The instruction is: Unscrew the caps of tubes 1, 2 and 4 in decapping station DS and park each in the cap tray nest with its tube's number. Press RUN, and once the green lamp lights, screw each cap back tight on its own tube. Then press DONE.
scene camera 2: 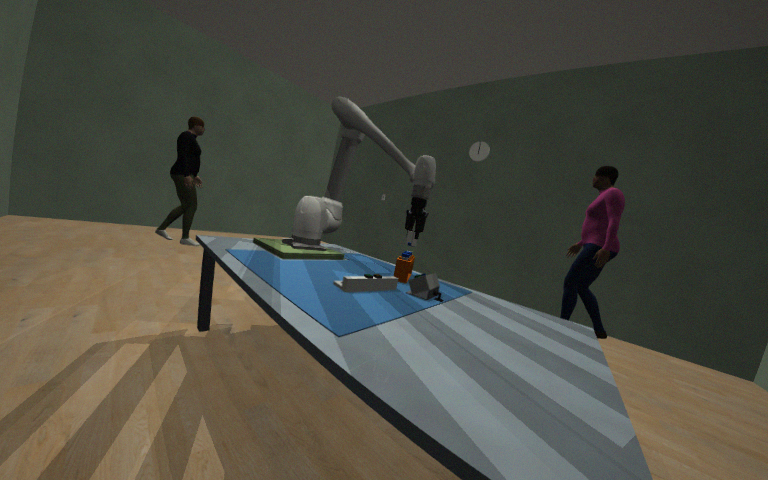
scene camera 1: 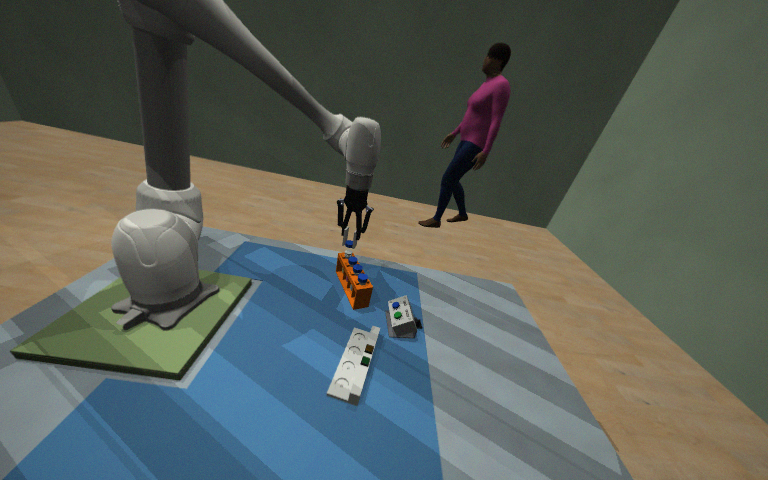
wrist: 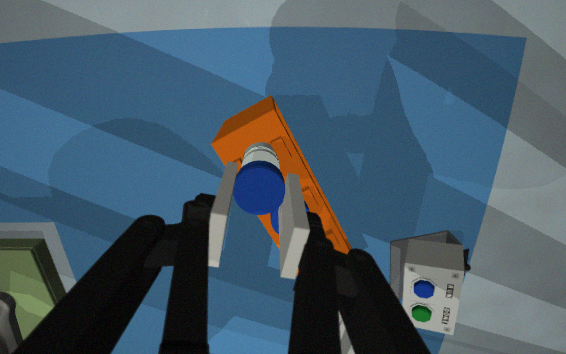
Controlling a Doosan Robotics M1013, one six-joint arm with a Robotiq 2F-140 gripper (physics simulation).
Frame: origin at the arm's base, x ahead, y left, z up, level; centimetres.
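Seen in the pictures: gripper, fingertip midpoint: [scene camera 2: 410,245] [scene camera 1: 349,245] [wrist: 259,187]; arm's base, origin of the base link: [scene camera 2: 304,246] [scene camera 1: 170,299].
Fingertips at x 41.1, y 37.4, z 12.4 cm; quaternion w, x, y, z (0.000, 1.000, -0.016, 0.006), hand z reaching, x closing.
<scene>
Offsets run from my fingertips to a thing's top centre. Level surfaces: height alone.
My gripper [scene camera 1: 350,239] [scene camera 2: 413,238] [wrist: 259,187] is shut on a blue cap @(dx +0.0, dy +0.2, dz +1.2 cm) [scene camera 1: 349,244] [wrist: 259,187] and holds it a little above the far end of the orange decapping station @(dx +4.9, dy -5.9, dz -4.7 cm) [scene camera 1: 360,296] [scene camera 2: 404,270] [wrist: 264,123]. Right under the cap stands a bare grey tube top @(dz -3.1 cm) [wrist: 260,154]. Three other tubes in the station carry blue caps @(dx +6.5, dy -7.9, dz -2.7 cm) [scene camera 1: 357,268]; one of them @(dx +3.3, dy -3.8, dz -2.9 cm) [wrist: 274,219] shows behind my right finger. The white cap tray @(dx +16.8, dy -35.3, dz -9.7 cm) [scene camera 1: 374,331] [scene camera 2: 368,284] lies in front of the station, and its round nests look empty.
A grey button box @(dx +26.3, dy -15.9, dz -6.6 cm) [scene camera 1: 403,328] [scene camera 2: 425,285] [wrist: 427,251] stands right of the station, with a blue RUN button @(dx +23.5, dy -14.5, dz -7.5 cm) [wrist: 423,289] and a green DONE button @(dx +25.0, dy -18.7, dz -7.5 cm) [wrist: 421,313]. A person in pink [scene camera 1: 477,133] [scene camera 2: 596,238] walks behind the table, and another person [scene camera 2: 187,176] at the far left.
</scene>
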